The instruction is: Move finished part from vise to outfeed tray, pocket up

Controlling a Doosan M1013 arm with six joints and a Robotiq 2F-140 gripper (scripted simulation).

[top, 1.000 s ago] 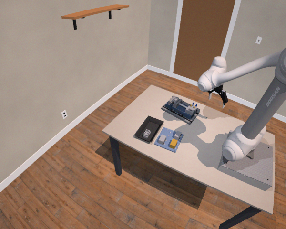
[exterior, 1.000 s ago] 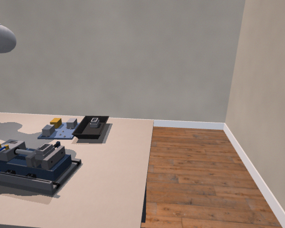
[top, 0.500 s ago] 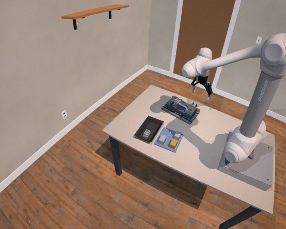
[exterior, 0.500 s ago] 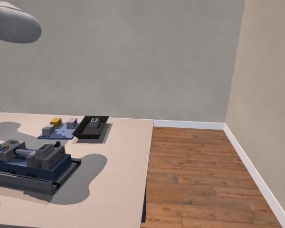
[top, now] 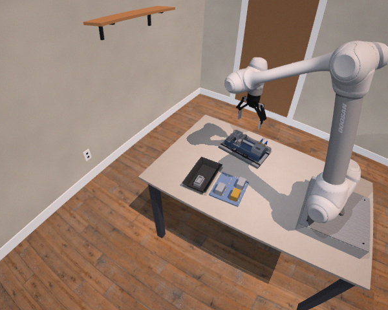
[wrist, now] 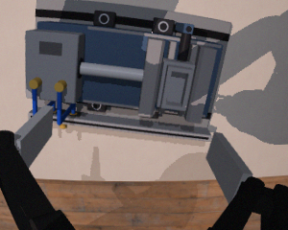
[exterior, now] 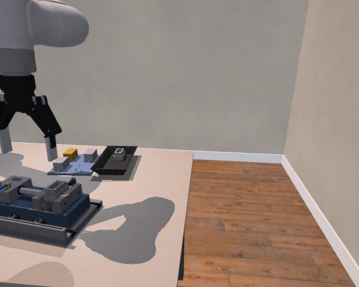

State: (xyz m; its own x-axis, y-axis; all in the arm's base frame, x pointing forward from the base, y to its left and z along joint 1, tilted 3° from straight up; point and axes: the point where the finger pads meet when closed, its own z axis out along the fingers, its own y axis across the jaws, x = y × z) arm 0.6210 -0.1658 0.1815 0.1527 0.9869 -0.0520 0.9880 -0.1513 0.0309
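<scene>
The blue vise is 20 mm behind my hand, 20 mm to the left of it and 180 mm below it. From my hand the other things lie so: blue fixture plate 80 mm behind, 370 mm to the left, 210 mm below; then yellow block 130 mm behind, 410 mm to the left, 190 mm below.
</scene>
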